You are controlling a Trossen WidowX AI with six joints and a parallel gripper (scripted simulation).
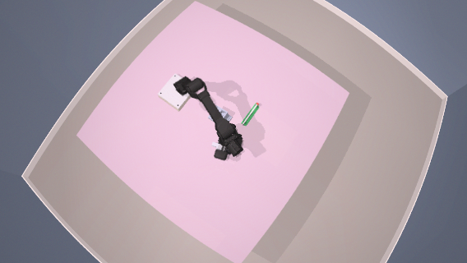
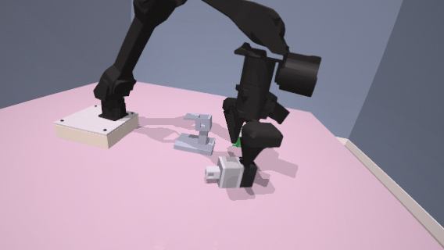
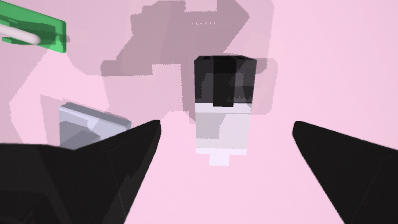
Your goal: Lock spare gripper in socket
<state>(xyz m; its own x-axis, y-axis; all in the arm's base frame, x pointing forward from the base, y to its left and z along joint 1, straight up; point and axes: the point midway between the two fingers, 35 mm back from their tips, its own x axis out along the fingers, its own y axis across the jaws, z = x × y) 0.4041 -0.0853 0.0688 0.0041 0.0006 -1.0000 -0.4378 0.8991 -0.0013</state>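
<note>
Now: gripper tip 1 cm past the spare gripper, 1 cm to the left of it and 5 cm above it. Also, from my gripper tip: mount socket 13 cm behind, 12 cm to the left, 3 cm below; then green see-through block 2 cm behind, 24 cm to the left, 5 cm below.
</note>
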